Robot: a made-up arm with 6 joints. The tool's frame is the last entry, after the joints. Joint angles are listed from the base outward. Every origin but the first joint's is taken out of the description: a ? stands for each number. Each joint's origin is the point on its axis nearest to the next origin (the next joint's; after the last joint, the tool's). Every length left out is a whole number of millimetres.
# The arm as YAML. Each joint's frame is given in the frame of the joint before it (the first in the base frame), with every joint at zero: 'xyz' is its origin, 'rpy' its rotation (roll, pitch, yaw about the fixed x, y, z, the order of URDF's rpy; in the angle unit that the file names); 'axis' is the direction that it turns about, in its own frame. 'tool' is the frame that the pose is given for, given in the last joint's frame.
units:
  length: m
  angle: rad
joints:
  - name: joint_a
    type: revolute
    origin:
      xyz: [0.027, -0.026, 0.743]
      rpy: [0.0, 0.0, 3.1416]
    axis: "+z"
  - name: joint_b
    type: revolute
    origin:
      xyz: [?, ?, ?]
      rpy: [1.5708, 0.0, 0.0]
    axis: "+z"
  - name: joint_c
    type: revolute
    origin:
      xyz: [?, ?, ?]
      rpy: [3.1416, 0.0, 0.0]
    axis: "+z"
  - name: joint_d
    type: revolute
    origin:
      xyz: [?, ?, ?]
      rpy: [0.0, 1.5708, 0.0]
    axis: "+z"
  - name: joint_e
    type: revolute
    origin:
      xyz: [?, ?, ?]
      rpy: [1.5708, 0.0, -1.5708]
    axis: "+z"
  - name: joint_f
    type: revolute
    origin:
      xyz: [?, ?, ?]
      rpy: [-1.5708, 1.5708, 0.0]
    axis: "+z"
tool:
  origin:
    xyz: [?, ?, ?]
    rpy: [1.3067, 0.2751, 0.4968]
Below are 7 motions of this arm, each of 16 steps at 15 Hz.
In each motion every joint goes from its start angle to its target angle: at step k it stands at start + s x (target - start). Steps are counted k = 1, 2, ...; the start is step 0. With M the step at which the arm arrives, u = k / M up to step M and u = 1 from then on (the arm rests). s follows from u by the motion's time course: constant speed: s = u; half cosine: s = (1 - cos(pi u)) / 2; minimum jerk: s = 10 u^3 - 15 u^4 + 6 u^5.
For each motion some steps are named. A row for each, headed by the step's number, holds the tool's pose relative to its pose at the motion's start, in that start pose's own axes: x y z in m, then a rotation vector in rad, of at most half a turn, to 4 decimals.
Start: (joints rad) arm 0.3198 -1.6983 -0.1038 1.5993 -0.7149 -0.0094
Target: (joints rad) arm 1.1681 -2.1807 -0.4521 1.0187 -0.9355 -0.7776
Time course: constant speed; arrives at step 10
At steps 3, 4, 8, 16:
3: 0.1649 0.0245 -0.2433 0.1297 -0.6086 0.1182
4: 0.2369 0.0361 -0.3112 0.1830 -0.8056 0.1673
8: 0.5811 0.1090 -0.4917 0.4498 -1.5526 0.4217
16: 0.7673 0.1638 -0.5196 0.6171 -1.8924 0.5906

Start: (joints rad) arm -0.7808 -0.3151 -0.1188 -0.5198 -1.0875 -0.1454
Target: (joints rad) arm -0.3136 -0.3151 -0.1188 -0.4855 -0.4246 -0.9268
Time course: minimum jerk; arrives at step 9
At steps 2, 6, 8, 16:
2: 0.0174 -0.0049 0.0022 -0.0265 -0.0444 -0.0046
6: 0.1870 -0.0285 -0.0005 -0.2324 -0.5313 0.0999
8: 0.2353 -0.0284 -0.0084 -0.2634 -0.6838 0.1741
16: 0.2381 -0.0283 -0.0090 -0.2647 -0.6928 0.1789

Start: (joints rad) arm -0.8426 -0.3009 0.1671 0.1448 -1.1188 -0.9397
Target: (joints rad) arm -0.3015 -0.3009 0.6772 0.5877 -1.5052 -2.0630
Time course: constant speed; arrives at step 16
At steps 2, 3, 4, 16:
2: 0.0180 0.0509 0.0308 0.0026 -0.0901 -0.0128
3: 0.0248 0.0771 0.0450 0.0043 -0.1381 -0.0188
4: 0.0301 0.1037 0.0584 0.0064 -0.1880 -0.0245
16: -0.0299 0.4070 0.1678 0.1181 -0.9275 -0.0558

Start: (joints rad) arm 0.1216 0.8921 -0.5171 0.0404 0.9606 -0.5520
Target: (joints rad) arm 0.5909 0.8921 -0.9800 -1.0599 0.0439 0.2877
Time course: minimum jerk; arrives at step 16
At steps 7, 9, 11, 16:
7: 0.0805 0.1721 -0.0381 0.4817 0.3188 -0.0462
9: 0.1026 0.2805 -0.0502 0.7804 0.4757 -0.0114
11: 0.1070 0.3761 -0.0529 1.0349 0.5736 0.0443
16: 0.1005 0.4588 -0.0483 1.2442 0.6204 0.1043

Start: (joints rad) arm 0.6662 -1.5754 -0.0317 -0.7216 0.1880 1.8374
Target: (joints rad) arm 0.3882 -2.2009 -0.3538 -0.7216 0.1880 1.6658
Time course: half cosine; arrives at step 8
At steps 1, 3, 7, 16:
1: -0.0165 0.0127 0.0085 -0.0013 0.0055 -0.0118
3: -0.1203 0.1095 0.0757 -0.0162 0.0423 -0.0959
7: -0.2646 0.3787 0.2570 -0.0919 0.1158 -0.2970
16: -0.2683 0.3952 0.2672 -0.0981 0.1193 -0.3084

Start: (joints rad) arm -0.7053 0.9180 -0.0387 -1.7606 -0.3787 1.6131
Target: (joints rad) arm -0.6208 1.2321 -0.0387 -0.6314 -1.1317 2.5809
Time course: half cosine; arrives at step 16
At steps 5, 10, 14, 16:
5: 0.0144 -0.0235 -0.0689 -0.0740 0.3375 0.3487
10: 0.0408 -0.0599 -0.2089 -0.3145 0.8459 1.1836
14: 0.0529 -0.0782 -0.2844 -0.5168 0.9601 1.7041
16: 0.0546 -0.0808 -0.2946 -0.5491 0.9625 1.7779

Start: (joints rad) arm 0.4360 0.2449 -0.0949 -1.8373 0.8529 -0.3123
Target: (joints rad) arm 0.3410 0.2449 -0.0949 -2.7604 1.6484 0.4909
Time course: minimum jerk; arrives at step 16
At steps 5, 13, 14, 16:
5: 0.0071 0.0155 -0.0007 -0.1241 0.0466 -0.1632
13: 0.1022 0.0528 0.0088 -0.2655 0.5374 -1.0319
14: 0.1078 0.0524 0.0100 -0.2537 0.5662 -1.0700
16: 0.1105 0.0521 0.0107 -0.2473 0.5805 -1.0886

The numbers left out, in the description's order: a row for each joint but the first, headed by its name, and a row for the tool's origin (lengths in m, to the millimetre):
joint_b: -0.001 0.014 0.0
joint_c: 0.002 0.838 0.0
joint_d: -0.798 0.022 0.0
joint_e: -0.122 0.018 0.0
joint_f: 0.027 0.015 0.0
tool: 0.0 -0.027 0.0

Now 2 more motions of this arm.
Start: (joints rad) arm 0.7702 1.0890 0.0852 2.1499 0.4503 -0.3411
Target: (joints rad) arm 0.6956 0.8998 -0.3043 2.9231 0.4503 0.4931
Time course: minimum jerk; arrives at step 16
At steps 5, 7, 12, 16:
5: 0.0272 0.0145 0.0392 -0.1021 0.2029 0.1372
7: 0.0601 0.0339 0.0852 -0.2368 0.4307 0.2813
12: 0.1461 0.0960 0.2054 -0.6538 0.9954 0.5734
16: 0.1632 0.1104 0.2303 -0.7502 1.1086 0.6177

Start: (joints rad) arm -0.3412 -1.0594 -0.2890 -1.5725 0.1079 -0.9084
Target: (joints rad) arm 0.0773 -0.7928 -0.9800 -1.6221 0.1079 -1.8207
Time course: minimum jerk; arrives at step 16
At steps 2, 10, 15, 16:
2: -0.0098 -0.0048 0.0032 0.0030 -0.0133 -0.0207
10: -0.4392 -0.0141 0.1253 -0.0819 -0.5512 -0.8939
15: -0.5603 0.0682 0.1822 -0.2405 -0.7087 -1.1835
16: -0.5612 0.0690 0.1827 -0.2421 -0.7098 -1.1856

